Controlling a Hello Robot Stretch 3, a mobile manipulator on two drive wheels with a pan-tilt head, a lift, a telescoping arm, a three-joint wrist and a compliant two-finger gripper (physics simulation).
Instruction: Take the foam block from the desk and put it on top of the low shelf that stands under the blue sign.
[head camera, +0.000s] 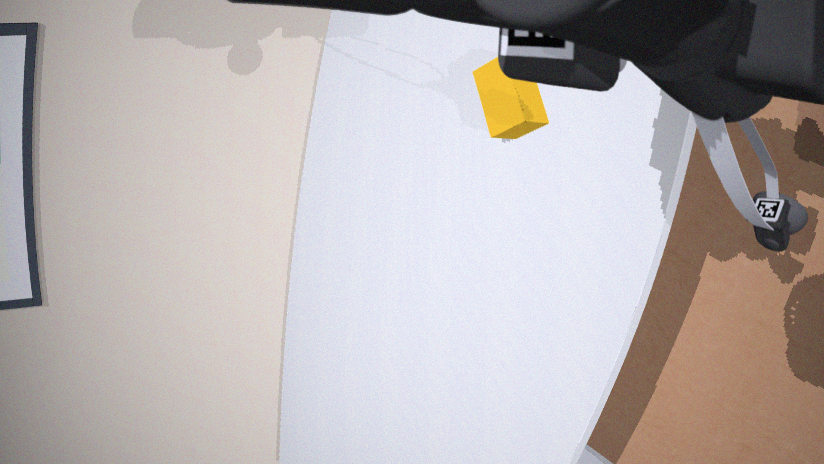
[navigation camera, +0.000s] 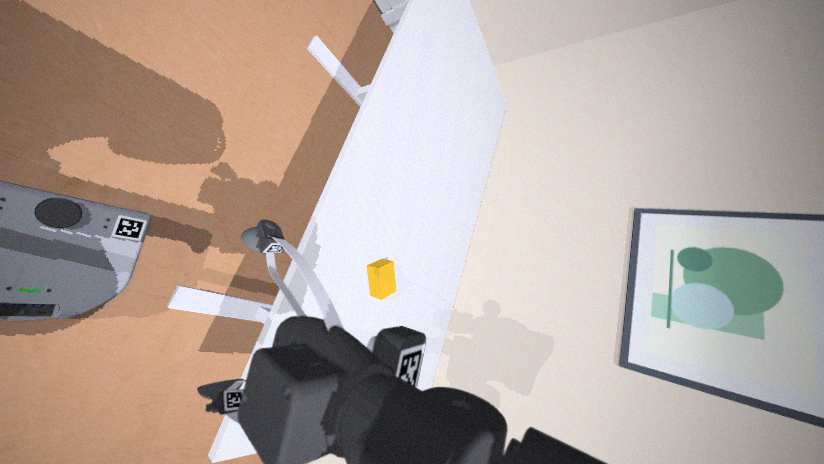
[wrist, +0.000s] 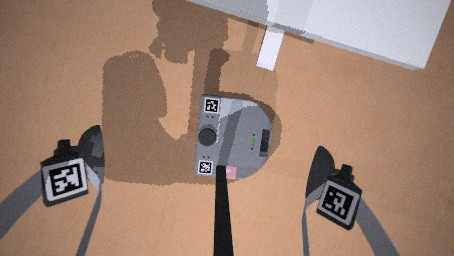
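Where they show: gripper, fingertip midpoint: (navigation camera: 236, 306); robot's base, link origin: (navigation camera: 60, 211).
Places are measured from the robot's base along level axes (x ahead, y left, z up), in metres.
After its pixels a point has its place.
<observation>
The yellow foam block (head camera: 498, 106) {x 0.032, y -0.566, z 0.765 m} (navigation camera: 381, 280) {x 0.015, y -0.543, z 0.765 m} lies on the white desk (head camera: 432, 259) {x 0.265, y -0.713, z 0.720 m} (navigation camera: 426, 144) {x 0.470, y -0.659, z 0.720 m} (wrist: 370, 30). Part of it is hidden by the wrist in the head view. My gripper (navigation camera: 242, 317) {x -0.023, y -0.141, z 0.922 m} (wrist: 210, 155) {x -0.023, y -0.141, z 0.922 m} is open, with its fingers wide apart and no object between them. It is off the desk's front side, above the floor, and apart from the block. One fingertip is hidden in the head view. The block does not show in the wrist view. The low shelf and the blue sign do not show in these views.
A beige wall (head camera: 172, 230) {x 0.319, y -1.195, z 0.984 m} (navigation camera: 559, 144) {x 0.774, y -1.278, z 1.002 m} runs along the desk's far side, with a framed picture (head camera: 14, 172) {x 0.171, y -1.145, z 1.334 m} (navigation camera: 720, 276) {x 0.233, y -1.157, z 1.512 m}. Desk legs (navigation camera: 219, 302) (wrist: 270, 50) stick out over the wooden floor (head camera: 738, 345) {x 0.484, y -0.424, z 0.000 m} (navigation camera: 276, 69) {x 0.782, y -0.413, z 0.000 m} (wrist: 350, 110). My grey base (navigation camera: 103, 276) {x -0.142, y -0.114, z 0.160 m} (wrist: 245, 120) stands on the floor.
</observation>
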